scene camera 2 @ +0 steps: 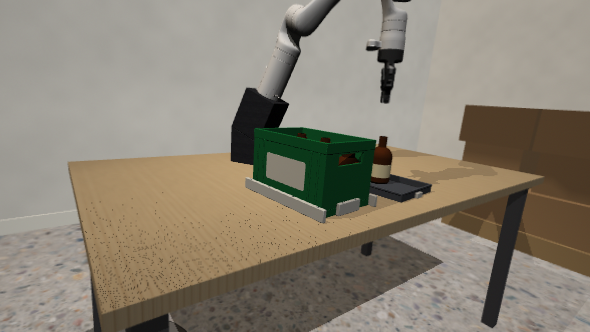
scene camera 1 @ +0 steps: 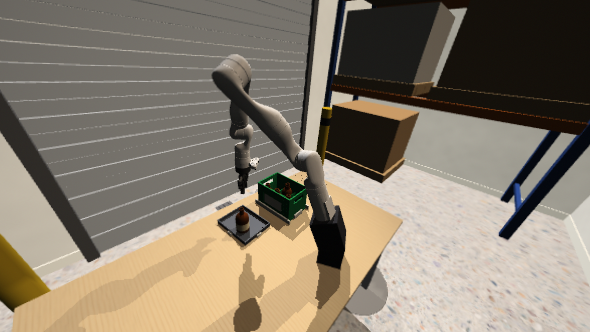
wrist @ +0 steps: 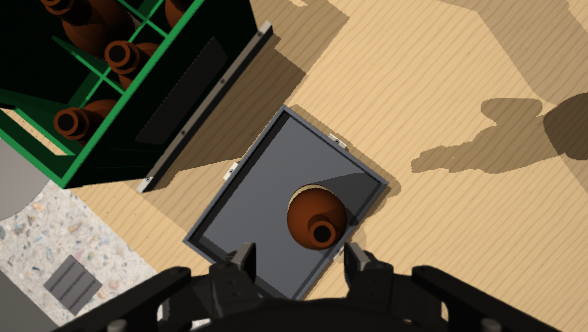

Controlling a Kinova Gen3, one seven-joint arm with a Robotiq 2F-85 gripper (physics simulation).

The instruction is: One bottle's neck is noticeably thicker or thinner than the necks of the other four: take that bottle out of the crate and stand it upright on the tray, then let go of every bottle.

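Places are measured from the arm's base along level axes (x ahead, y left, z up), in metres.
Pixels of known places: gripper, between the fingertips: (scene camera 2: 384,103) (scene camera 1: 244,190) (wrist: 299,258); arm's base, origin of its link: (scene camera 2: 268,95) (scene camera 1: 324,214).
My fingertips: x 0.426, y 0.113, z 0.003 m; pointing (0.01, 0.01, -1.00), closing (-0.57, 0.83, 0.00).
Note:
For each thing: its top centre in the pictures, then the offset to it from my fingertips. "spot": a spot on its surface instead. Level surfaces: height alone.
- brown bottle with a cream label, centre of its top: (wrist: 322,234) (scene camera 2: 383,136) (scene camera 1: 241,208) dx -0.002, dy +0.027, dz -0.107 m
- dark grey tray, centre of its top: (wrist: 284,212) (scene camera 2: 380,178) (scene camera 1: 243,221) dx +0.025, dy -0.006, dz -0.241 m
- green crate, centre of its top: (wrist: 73,15) (scene camera 2: 312,133) (scene camera 1: 282,184) dx -0.043, dy -0.286, dz -0.092 m
- neck, a spot on its surface: (wrist: 120,54) spot: dx -0.037, dy -0.235, dz -0.104 m
- wooden table, height of its surface: dz -0.267 m
A brown bottle with a cream label (scene camera 1: 242,220) (scene camera 2: 382,161) (wrist: 311,212) stands upright on the dark grey tray (scene camera 1: 231,230) (scene camera 2: 407,193) (wrist: 235,200), near one edge in the wrist view. My gripper (scene camera 1: 243,192) (scene camera 2: 384,102) (wrist: 299,258) is open and empty, well above the bottle and the tray, apart from both. The green crate (scene camera 1: 291,205) (scene camera 2: 347,182) (wrist: 105,131) stands beside the tray. Brown bottles stand in its compartments; in the wrist view one neck (wrist: 120,54) and another neck (wrist: 69,123) show near the crate's wall. Other bottles are partly cut off by the view's edge.
Pale rails (scene camera 2: 285,200) (wrist: 204,107) run along the crate's foot, and small pale clips (wrist: 231,171) sit at the tray's sides. The wooden table (scene camera 1: 165,280) (scene camera 2: 175,210) (wrist: 425,75) carries all of this. The arm's black base (scene camera 1: 328,237) (scene camera 2: 258,125) stands near the crate.

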